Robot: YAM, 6 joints.
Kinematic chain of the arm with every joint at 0, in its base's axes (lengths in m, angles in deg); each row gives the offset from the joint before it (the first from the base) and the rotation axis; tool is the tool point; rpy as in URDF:
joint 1: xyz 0 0 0.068 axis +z
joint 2: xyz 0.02 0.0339 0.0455 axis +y
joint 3: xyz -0.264 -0.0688 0 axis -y
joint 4: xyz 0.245 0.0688 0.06 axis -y
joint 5: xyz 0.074 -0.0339 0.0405 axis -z
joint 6: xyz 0.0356 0 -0.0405 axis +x
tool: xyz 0 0 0 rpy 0 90 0
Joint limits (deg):
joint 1: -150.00..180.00
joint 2: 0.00..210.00
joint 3: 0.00..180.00
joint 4: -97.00..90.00
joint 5: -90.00..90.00
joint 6: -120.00..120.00
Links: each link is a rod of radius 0.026 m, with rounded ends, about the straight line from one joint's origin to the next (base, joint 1, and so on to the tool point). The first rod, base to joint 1, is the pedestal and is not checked.
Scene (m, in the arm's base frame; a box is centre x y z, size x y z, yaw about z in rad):
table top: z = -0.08
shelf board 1: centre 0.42 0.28 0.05 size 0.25 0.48 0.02 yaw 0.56
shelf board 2: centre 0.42 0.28 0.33 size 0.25 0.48 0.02 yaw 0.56
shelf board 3: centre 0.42 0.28 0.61 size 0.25 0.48 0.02 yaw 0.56
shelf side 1: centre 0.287 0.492 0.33 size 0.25 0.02 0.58 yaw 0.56
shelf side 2: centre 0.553 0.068 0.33 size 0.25 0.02 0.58 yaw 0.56
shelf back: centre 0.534 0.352 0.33 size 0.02 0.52 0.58 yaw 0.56
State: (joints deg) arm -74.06 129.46 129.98 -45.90 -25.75 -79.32
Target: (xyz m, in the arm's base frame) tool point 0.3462 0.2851 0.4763
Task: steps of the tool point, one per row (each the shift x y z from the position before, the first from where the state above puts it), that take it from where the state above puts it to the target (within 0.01 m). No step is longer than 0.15 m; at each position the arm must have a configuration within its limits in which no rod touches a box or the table.
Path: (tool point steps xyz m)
1: 0.1036 0.0715 0.0289
2: 0.0771 0.0930 0.0271
3: 0.0467 0.1056 0.0251
4: 0.0151 0.1086 0.0229
5: -0.0147 0.1026 0.0206
6: -0.0404 0.0885 0.0183
7: -0.0596 0.0685 0.0159
8: -0.0713 0.0447 0.0134
9: 0.0704 0.0469 0.0074
10: 0.0653 0.0382 -0.0074

